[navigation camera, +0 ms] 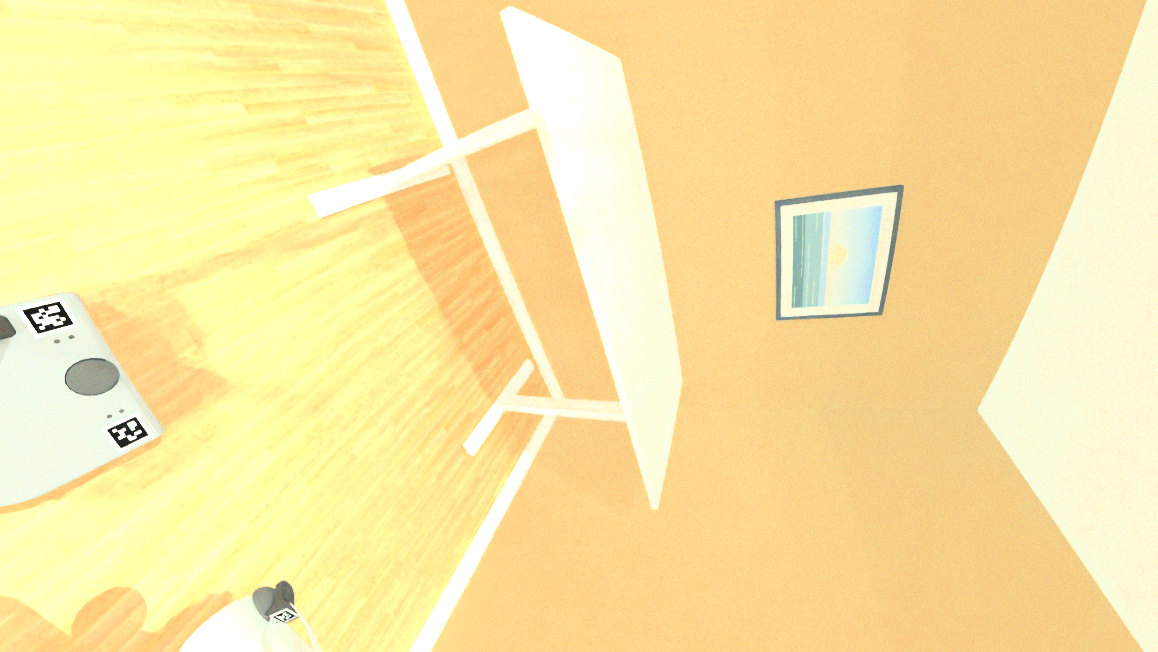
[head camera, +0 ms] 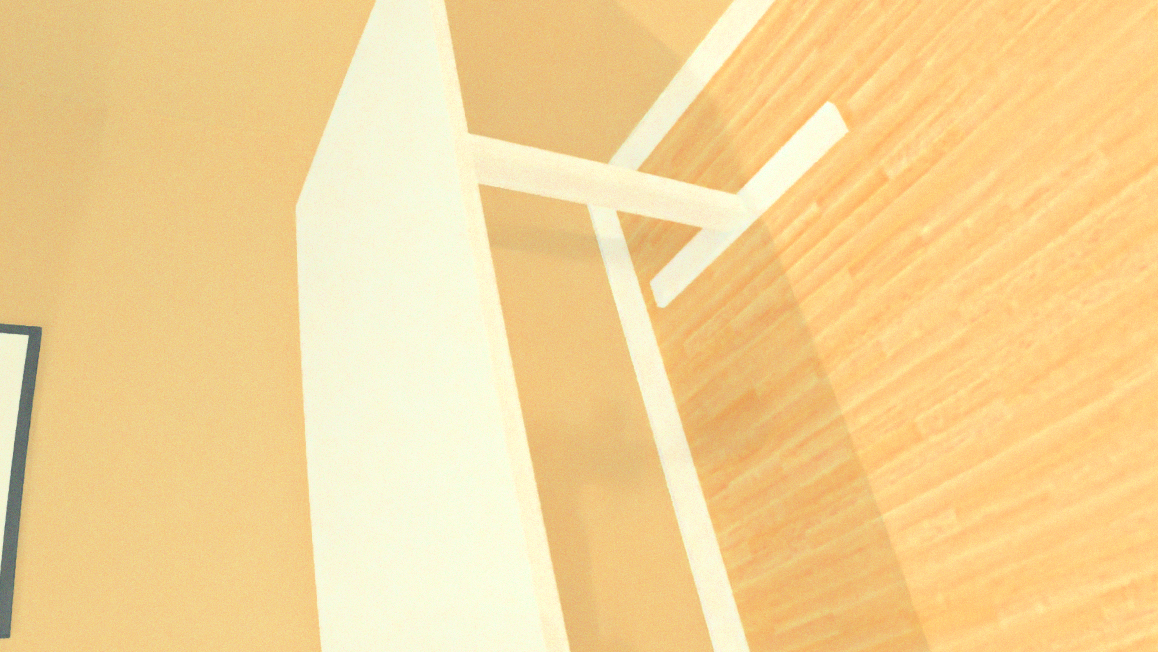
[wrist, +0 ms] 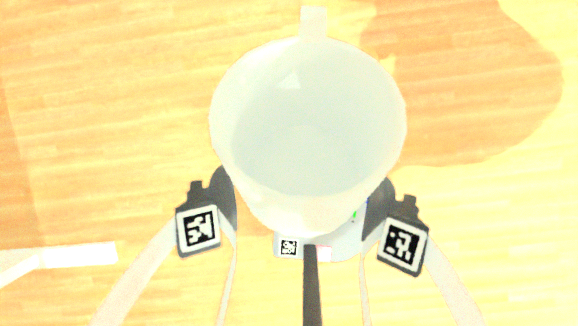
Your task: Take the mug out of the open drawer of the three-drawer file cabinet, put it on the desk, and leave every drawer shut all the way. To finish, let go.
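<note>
The white mug (wrist: 310,125) (navigation camera: 226,630) is held in the air over the floor, its opening toward the wrist camera and its handle at the top of that view. My gripper (wrist: 301,191) is shut on the mug, one dark fingertip at each side of its body. One fingertip and part of the mug show at the bottom of the navigation view. The white desk (head camera: 405,340) (navigation camera: 607,210) stands along the wall, apart from the mug; no object shows on the visible part of its top. The file cabinet and its drawers do not show in these views.
My base (navigation camera: 40,413) (wrist: 345,237) stands on the wood floor, with the dark mast (wrist: 311,287) above it. The desk's feet (head camera: 798,153) (navigation camera: 352,194) (wrist: 80,255) reach out over the floor. A framed picture (navigation camera: 838,255) (head camera: 24,477) hangs on the wall.
</note>
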